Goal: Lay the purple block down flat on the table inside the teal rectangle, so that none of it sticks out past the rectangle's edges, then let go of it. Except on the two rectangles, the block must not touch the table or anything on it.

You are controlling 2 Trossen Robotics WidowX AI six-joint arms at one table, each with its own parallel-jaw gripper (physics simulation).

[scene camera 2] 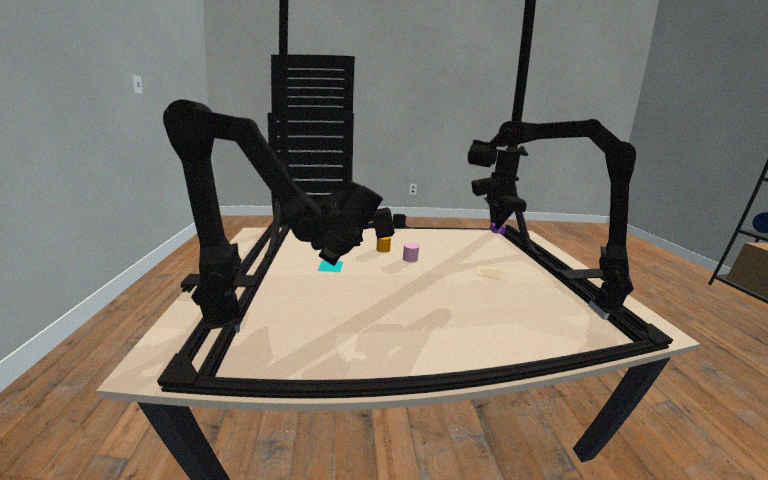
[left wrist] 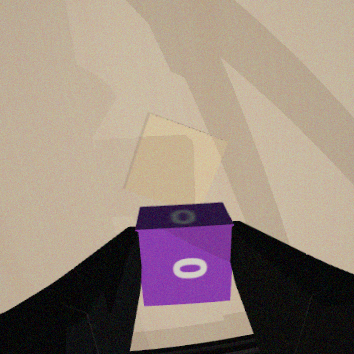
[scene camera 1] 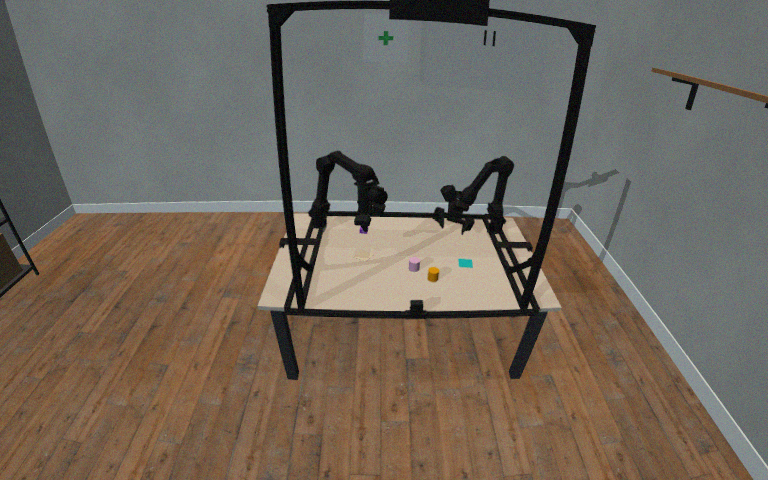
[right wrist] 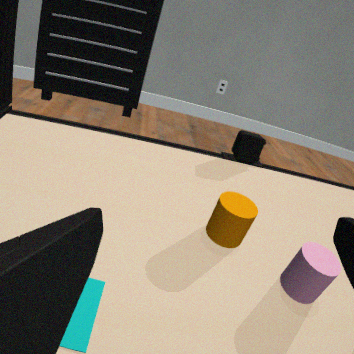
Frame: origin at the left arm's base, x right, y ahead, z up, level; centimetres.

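Seen in the pictures: left gripper, fingertip midpoint: [scene camera 2: 494, 227] [left wrist: 183, 235] [scene camera 1: 365, 229]; right gripper, fingertip midpoint: [scene camera 1: 452, 231] [right wrist: 222, 225]; left arm's base, origin of the base link: [scene camera 2: 607, 305] [scene camera 1: 319, 225]; right arm's base, origin of the base link: [scene camera 2: 221, 317] [scene camera 1: 495, 230].
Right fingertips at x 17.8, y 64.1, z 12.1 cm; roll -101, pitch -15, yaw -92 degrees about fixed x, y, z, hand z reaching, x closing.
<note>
Offsets run from my right fingertips to a thing's top centre. "spot": to the spot under its first point. Level surfaces: height alone.
The purple block {dy -38.4, dx +3.1, dz +0.6 cm} [scene camera 1: 363, 230] [scene camera 2: 498, 228] [left wrist: 185, 265], marked with a white 0, is between the fingers of my left gripper [scene camera 1: 363, 228] [scene camera 2: 498, 226] [left wrist: 183, 235]. The gripper is shut on it and holds it well above the table. The pale cream rectangle {spot: dy -38.8, dx +2.3, dz -13.9 cm} [scene camera 1: 363, 254] [scene camera 2: 488, 272] [left wrist: 207, 172] lies on the table below. The teal rectangle {spot: dy +7.2, dx +3.9, dz -13.9 cm} [scene camera 1: 465, 263] [scene camera 2: 330, 266] [right wrist: 86, 320] lies flat on the table, with nothing on it; a finger hides part of it in the right wrist view. My right gripper [scene camera 1: 453, 223] [right wrist: 222, 225] is open and empty, above the table.
An orange cylinder {dy -7.7, dx +16.3, dz -9.6 cm} [scene camera 1: 433, 274] [scene camera 2: 383, 244] [right wrist: 232, 220] and a pink cylinder {dy -15.8, dx +10.1, dz -9.5 cm} [scene camera 1: 414, 264] [scene camera 2: 411, 252] [right wrist: 310, 273] stand on the table {dz -14.0 cm} [scene camera 1: 390, 288] between the cream and teal rectangles. The black frame's uprights [scene camera 1: 286, 169] [scene camera 1: 566, 147] rise at both sides.
</note>
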